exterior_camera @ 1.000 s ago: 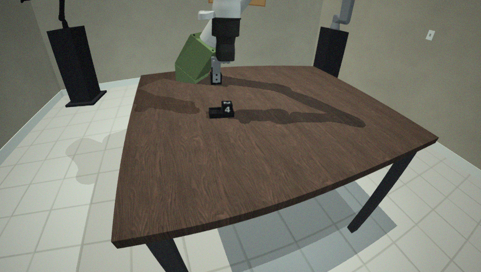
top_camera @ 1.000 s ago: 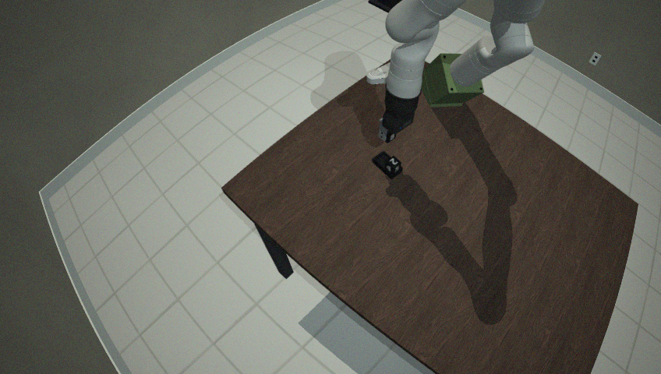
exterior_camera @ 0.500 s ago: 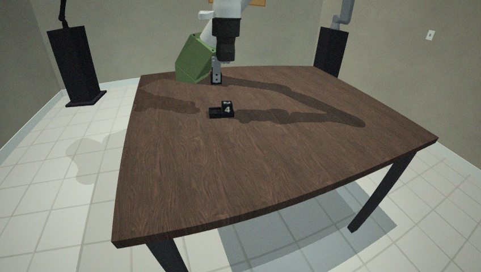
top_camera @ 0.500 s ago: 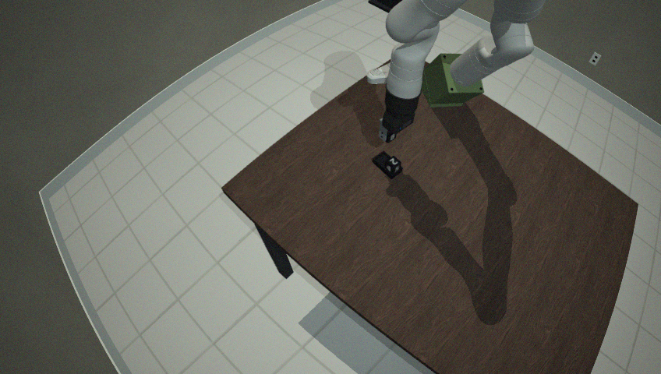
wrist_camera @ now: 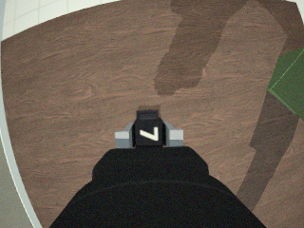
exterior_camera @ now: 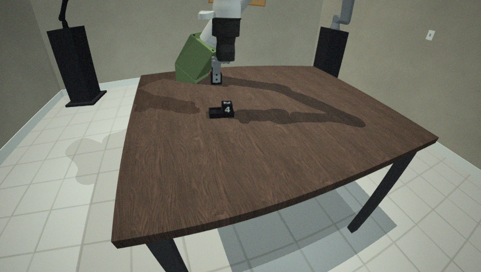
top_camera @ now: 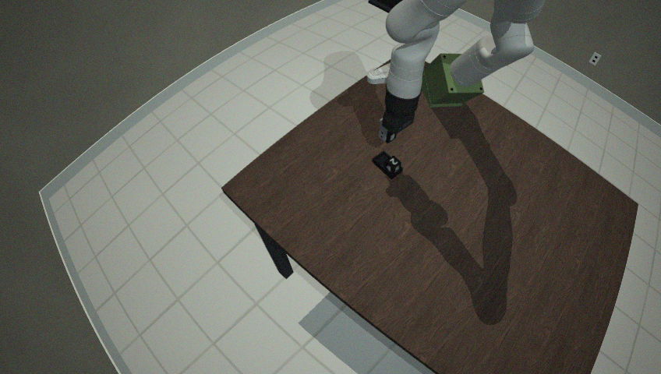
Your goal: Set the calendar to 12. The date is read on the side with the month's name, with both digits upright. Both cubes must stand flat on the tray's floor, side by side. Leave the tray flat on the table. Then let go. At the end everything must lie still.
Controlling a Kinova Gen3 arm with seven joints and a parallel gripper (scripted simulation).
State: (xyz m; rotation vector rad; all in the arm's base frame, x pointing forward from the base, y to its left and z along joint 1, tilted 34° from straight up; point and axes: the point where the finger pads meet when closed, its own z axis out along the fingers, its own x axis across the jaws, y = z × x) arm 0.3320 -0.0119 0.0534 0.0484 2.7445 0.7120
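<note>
The black tray is 2 cm to the left of my hand and 13 cm below it.
</note>
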